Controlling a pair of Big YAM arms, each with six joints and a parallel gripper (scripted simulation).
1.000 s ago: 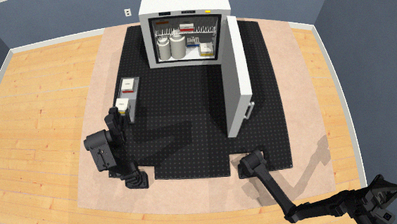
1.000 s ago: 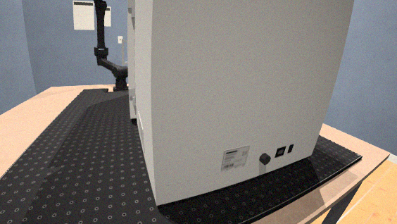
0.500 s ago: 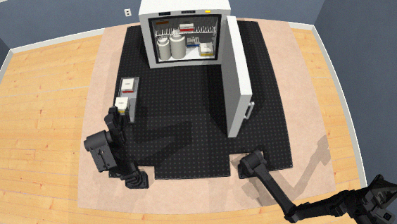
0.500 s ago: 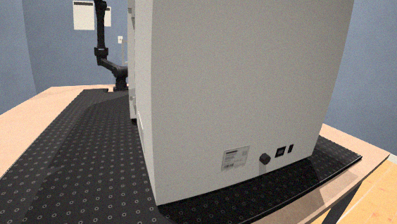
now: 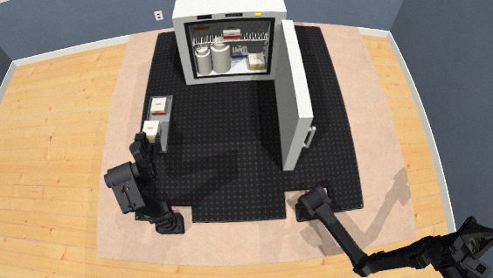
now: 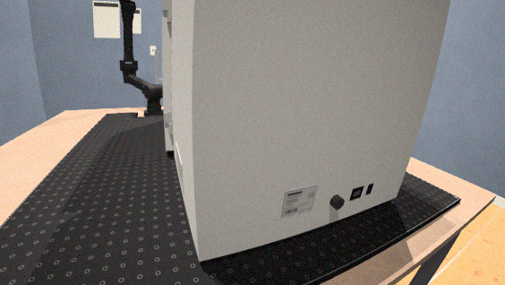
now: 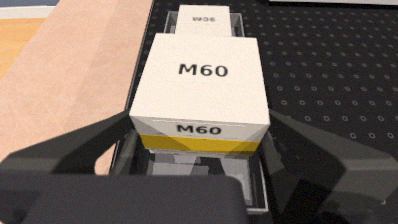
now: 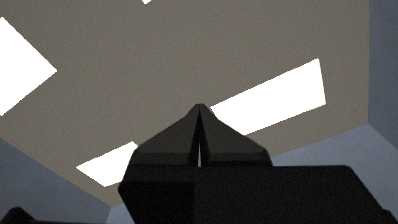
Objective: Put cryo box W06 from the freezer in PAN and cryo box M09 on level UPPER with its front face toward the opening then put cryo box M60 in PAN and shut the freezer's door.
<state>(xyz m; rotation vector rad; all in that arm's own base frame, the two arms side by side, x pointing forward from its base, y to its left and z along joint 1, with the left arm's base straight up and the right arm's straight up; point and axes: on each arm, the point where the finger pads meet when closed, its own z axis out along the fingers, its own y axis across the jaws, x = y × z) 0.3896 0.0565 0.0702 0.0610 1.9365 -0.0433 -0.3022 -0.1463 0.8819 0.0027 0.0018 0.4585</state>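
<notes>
My left hand is 110 mm short of the transfer pan, 10 mm to the left of it and 100 mm above it. The rest, counted from my left hand: freezer door (50 mm ahead, 630 mm to the right, 170 mm above); whitish cryo box (360 mm ahead, 400 mm to the right, 230 mm above).
</notes>
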